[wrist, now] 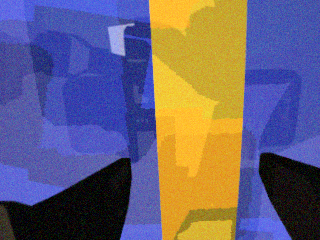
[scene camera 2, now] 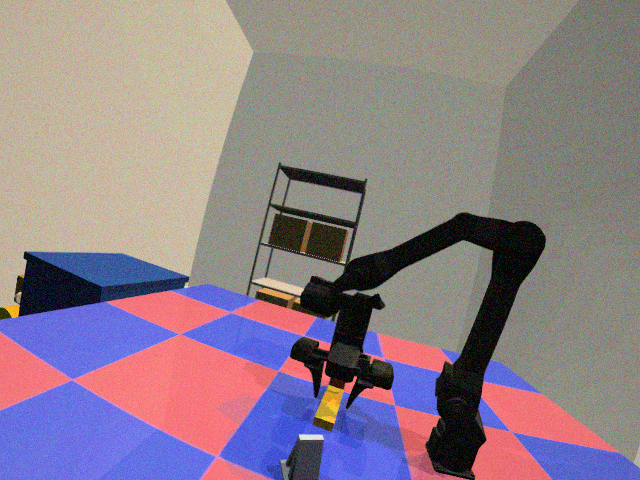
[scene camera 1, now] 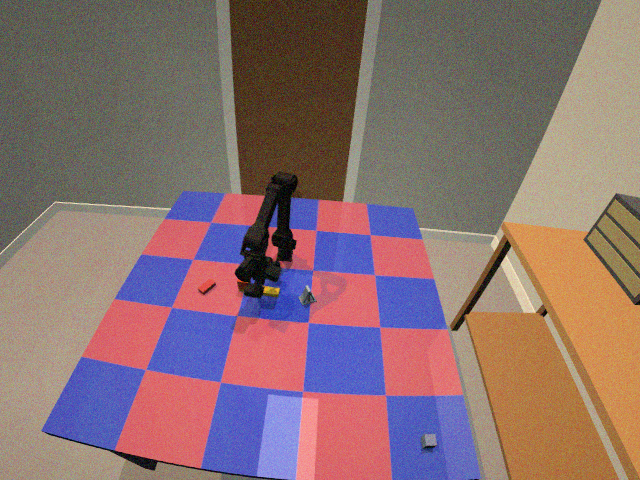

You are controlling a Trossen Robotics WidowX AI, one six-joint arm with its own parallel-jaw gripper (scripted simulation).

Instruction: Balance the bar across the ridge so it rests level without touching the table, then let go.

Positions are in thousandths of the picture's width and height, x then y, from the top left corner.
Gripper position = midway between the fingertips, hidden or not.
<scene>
my gripper: wrist 611, 690; scene camera 2 518, 839; scene camera 1 407, 605
</scene>
